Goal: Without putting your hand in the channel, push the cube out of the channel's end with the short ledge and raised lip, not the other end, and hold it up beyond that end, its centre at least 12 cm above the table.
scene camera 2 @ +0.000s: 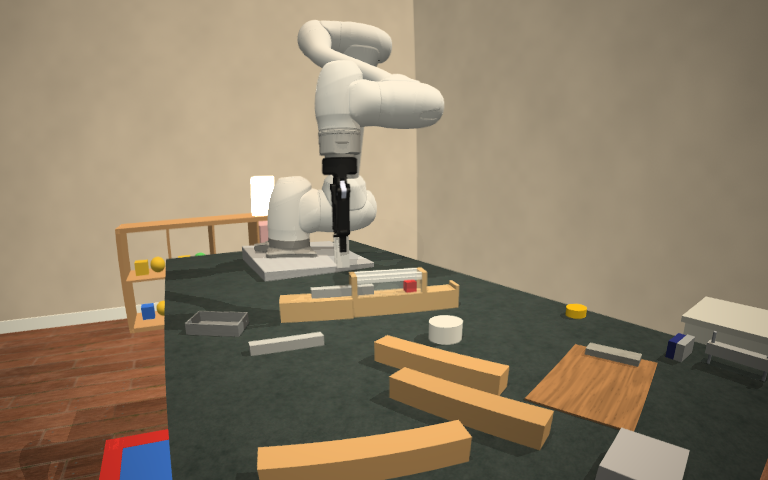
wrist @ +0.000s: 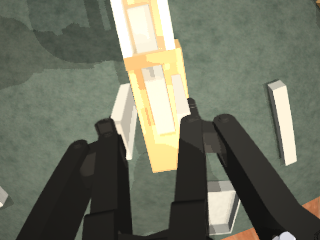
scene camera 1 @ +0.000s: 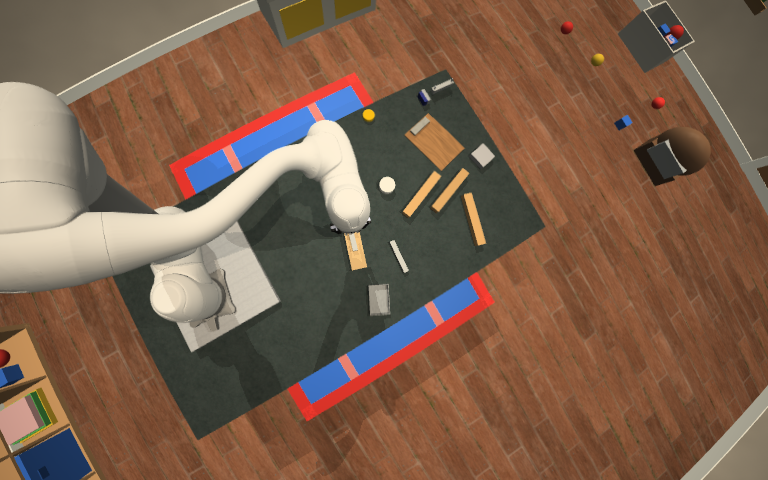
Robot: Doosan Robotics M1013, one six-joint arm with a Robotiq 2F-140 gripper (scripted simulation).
Labels:
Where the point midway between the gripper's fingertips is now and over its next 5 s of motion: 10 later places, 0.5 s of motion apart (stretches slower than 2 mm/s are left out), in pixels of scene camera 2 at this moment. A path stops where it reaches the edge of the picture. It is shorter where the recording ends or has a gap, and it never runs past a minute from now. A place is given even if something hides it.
The gripper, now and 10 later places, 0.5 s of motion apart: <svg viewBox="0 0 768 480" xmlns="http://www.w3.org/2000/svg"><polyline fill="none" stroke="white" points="341,265 338,264 289,282 280,287 282,316 284,334 285,344 285,345 284,329 281,290 275,276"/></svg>

